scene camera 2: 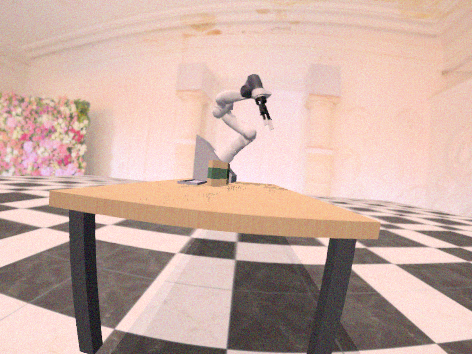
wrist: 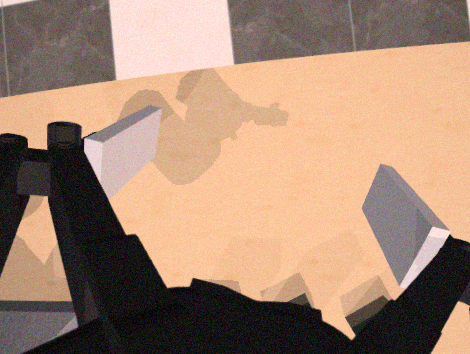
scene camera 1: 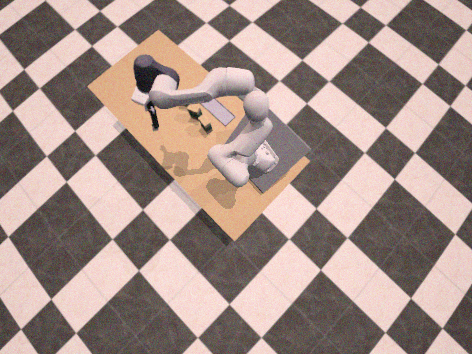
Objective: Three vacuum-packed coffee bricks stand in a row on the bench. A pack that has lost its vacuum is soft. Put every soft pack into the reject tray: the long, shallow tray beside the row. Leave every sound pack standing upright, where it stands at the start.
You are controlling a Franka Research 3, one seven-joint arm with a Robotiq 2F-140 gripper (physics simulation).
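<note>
Packs with tan ends and a dark green band stand in a row on the bench. Two packs [scene camera 1: 195, 114] [scene camera 1: 206, 128] show in scene camera 1, and a third is mostly hidden by the arm. The nearest pack [scene camera 2: 218, 173] stands upright in scene camera 2 and hides those behind it. Two pack tops [wrist: 289, 289] [wrist: 367, 300] show at the bottom of the wrist view, partly covered by the gripper. The pale, shallow reject tray [scene camera 1: 218, 111] [scene camera 2: 192, 182] lies beside the row. My gripper [scene camera 2: 269, 124] [wrist: 264, 159] is open and empty, high above the bench, off to the side of the packs.
The wooden bench [scene camera 1: 230, 220] [scene camera 2: 215, 210] has a long edge near the gripper side. The arm's base stands on a grey plate [scene camera 1: 290, 145] at one end. The arm arches over the row in scene camera 1. Arm shadows [wrist: 195, 140] lie on the bench.
</note>
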